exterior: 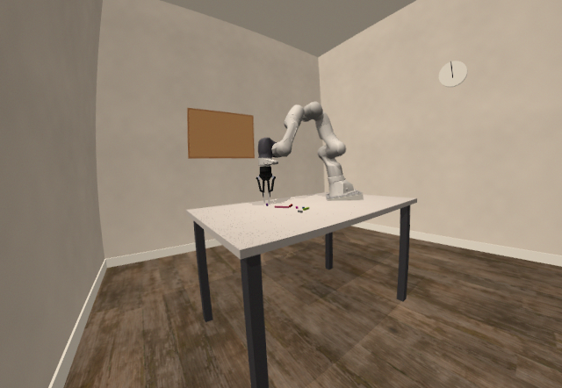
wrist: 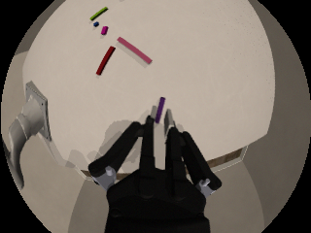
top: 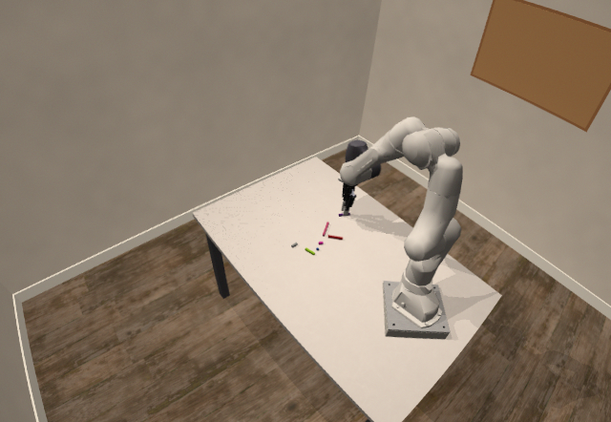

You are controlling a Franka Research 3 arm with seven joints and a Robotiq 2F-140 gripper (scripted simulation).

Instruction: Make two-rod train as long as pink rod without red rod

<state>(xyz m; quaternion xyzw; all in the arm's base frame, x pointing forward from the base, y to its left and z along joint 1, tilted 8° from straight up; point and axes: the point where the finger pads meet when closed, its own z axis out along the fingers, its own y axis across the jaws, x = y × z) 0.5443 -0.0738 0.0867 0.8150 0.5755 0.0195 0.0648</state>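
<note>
The purple rod is 50 mm below my hand. Also, from my hand: red rod: 130 mm to the left, 100 mm behind, 50 mm below; pink rod: 140 mm to the left, 50 mm below, 40 mm behind; magenta rod: 210 mm to the left, 100 mm behind, 50 mm below.
</note>
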